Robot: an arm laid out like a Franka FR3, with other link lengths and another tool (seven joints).
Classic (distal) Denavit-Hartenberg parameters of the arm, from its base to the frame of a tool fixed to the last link. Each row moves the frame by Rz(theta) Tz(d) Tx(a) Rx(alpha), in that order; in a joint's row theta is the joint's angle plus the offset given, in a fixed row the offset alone. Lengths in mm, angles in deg.
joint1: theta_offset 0, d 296.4, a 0, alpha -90
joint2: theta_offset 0, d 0, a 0, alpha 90
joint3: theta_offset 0, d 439.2, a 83.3, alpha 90
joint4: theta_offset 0, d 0, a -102.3, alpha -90
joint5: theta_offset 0, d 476.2, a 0, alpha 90
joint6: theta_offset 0, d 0, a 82.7, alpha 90
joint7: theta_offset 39, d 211.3, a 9.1, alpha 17.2
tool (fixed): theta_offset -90, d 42.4, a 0, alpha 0
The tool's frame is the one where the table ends.
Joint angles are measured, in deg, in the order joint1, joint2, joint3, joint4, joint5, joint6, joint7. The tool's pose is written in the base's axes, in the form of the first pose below.
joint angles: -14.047, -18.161, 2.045, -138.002, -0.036, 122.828, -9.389
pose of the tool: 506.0 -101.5 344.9 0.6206 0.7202 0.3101 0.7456 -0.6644 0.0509
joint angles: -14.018, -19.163, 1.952, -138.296, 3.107, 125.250, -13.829
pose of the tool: 514.8 -94.4 356.3 0.5636 0.7394 0.3682 0.7730 -0.6293 0.0805
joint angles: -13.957, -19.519, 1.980, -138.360, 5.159, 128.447, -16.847
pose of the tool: 528.0 -91.3 366.6 0.5128 0.7543 0.4100 0.7867 -0.6041 0.1276
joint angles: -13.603, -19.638, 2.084, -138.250, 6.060, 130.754, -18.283
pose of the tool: 538.6 -87.5 374.8 0.4767 0.7665 0.4304 0.7929 -0.5863 0.1658
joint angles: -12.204, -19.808, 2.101, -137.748, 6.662, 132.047, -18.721
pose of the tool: 548.6 -74.7 385.4 0.4417 0.7784 0.4462 0.8012 -0.5660 0.1943
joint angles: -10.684, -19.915, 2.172, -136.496, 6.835, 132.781, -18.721
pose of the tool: 560.5 -60.7 402.2 0.4053 0.7912 0.4580 0.8077 -0.5446 0.2260
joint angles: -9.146, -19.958, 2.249, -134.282, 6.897, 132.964, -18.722
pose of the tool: 575.0 -46.1 428.0 0.3635 0.8044 0.4698 0.8122 -0.5207 0.2631
